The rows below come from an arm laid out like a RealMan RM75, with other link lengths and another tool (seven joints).
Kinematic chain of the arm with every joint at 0, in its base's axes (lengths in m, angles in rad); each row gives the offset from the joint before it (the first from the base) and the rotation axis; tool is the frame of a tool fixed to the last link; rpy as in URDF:
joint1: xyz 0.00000 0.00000 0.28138 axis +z
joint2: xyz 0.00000 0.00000 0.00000 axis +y
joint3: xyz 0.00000 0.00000 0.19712 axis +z
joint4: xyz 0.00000 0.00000 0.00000 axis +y
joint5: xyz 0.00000 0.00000 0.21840 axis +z
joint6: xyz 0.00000 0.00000 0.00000 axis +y
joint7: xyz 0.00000 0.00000 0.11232 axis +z
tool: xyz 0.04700 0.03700 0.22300 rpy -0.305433 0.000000 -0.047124
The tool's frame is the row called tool.
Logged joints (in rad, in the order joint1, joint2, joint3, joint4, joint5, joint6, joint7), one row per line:
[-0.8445, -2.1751, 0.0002, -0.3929, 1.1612, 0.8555, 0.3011]
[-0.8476, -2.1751, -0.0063, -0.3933, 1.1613, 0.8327, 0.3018]
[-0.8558, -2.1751, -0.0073, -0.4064, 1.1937, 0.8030, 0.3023]
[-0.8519, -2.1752, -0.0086, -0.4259, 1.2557, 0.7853, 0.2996]
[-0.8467, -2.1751, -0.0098, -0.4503, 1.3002, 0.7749, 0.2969]
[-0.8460, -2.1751, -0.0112, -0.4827, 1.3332, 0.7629, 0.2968]
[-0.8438, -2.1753, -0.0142, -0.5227, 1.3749, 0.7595, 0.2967]
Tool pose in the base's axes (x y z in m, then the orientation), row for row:
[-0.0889, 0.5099, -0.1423, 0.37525, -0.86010, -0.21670, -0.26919]
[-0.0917, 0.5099, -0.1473, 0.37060, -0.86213, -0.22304, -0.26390]
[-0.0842, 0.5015, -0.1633, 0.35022, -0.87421, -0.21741, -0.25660]
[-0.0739, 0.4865, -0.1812, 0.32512, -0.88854, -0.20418, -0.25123]
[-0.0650, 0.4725, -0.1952, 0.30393, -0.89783, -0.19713, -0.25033]
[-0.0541, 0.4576, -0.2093, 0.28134, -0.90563, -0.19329, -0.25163]
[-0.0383, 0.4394, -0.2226, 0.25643, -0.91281, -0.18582, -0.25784]
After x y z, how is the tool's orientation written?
As a quaternion, w x y z.
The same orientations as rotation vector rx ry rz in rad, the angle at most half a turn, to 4 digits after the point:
[-2.2012, -0.5546, -0.6889]
[-2.2113, -0.5721, -0.6769]
[-2.2642, -0.5631, -0.6646]
[-2.3295, -0.5353, -0.6587]
[-2.3786, -0.5223, -0.6632]
[-2.4266, -0.5179, -0.6742]
[-2.4771, -0.5043, -0.6997]

